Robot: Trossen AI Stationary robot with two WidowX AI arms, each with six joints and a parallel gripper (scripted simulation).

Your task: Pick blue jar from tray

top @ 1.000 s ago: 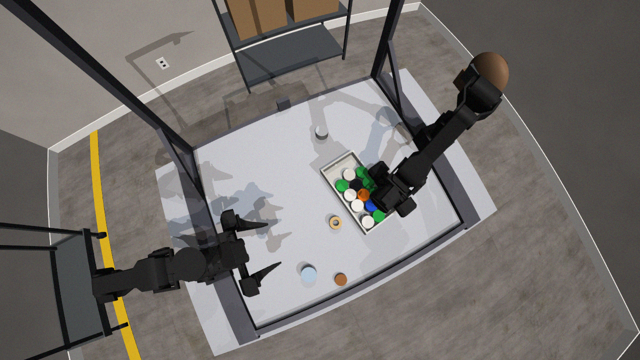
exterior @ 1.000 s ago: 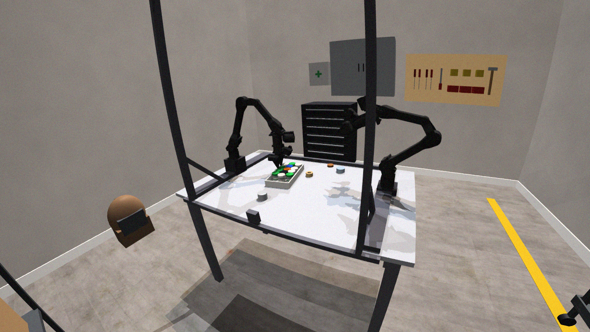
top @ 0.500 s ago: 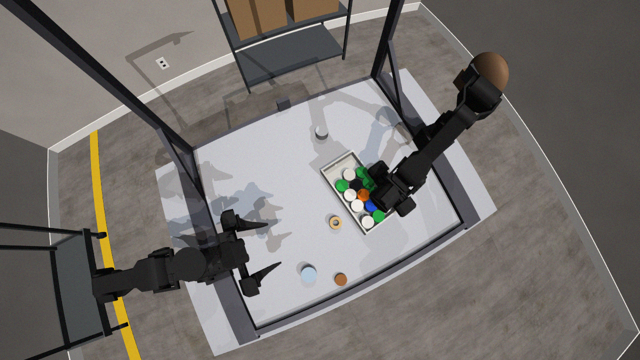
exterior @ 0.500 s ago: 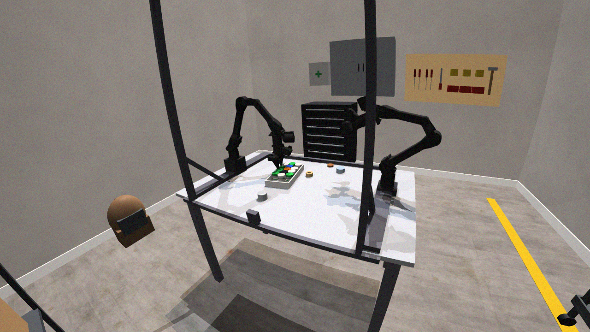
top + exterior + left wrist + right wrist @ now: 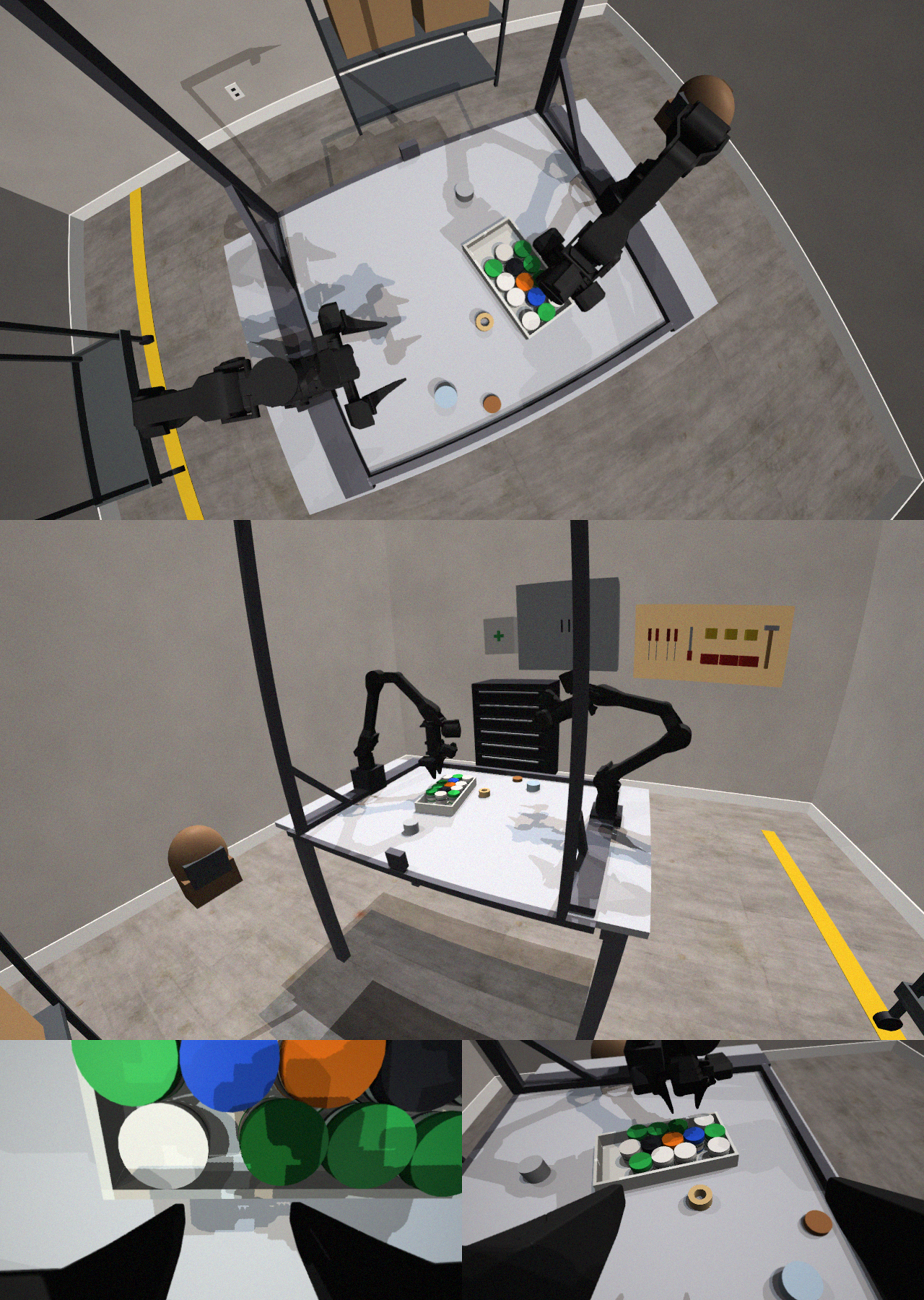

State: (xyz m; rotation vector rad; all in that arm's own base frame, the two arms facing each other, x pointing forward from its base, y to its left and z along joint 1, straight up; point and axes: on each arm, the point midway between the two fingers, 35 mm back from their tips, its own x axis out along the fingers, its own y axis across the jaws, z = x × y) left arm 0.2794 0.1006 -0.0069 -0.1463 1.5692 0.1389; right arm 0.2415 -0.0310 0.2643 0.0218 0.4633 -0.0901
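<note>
Right now the blue jar is 7 cm to the right of my left hand, 7 cm below it and 1 cm ahead of it. Also, from my left hand: brown disc 28 cm to the right, 17 cm ahead, 9 cm below; then grey cylinder 32 cm behind, 7 cm to the right, 7 cm below; then orange jar 7 cm to the right, 7 cm below, 4 cm behind.
</note>
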